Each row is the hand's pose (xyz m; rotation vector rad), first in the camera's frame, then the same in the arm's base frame.
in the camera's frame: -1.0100 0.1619 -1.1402 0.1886 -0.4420 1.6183
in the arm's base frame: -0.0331 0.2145 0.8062 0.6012 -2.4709 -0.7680
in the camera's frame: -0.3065 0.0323 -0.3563 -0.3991 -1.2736 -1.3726
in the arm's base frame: -0.2721 -0.1869 -0.1467 -1.2729 -0.7094 2.3140
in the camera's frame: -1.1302 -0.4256 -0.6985 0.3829 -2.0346 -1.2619
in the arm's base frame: -0.1283 0.7163 0.2642 -0.4430 -0.2232 1.9100
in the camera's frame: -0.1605 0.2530 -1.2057 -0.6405 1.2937 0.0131
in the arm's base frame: 0.3262 -0.4748 0.4455 1.8825 -0.1840 0.2068
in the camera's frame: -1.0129 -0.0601 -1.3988 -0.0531 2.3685 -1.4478
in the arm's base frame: 0.2727 0.3571 0.8541 1.9084 1.4125 1.5402
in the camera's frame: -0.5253 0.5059 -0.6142 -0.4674 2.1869 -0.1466
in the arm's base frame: -0.4019 -0.3555 0.3950 1.6662 0.2275 1.1434
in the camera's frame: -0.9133 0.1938 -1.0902 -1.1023 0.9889 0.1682
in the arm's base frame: -0.0466 0.1236 0.7397 1.4973 -0.1581 -0.1981
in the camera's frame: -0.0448 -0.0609 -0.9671 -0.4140 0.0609 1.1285
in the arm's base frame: 0.3484 -0.3390 0.0583 1.1243 -1.6054 -0.6984
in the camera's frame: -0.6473 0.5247 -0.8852 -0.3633 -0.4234 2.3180
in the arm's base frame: -0.2558 -0.2884 0.6457 -0.2857 -2.0999 -0.4790
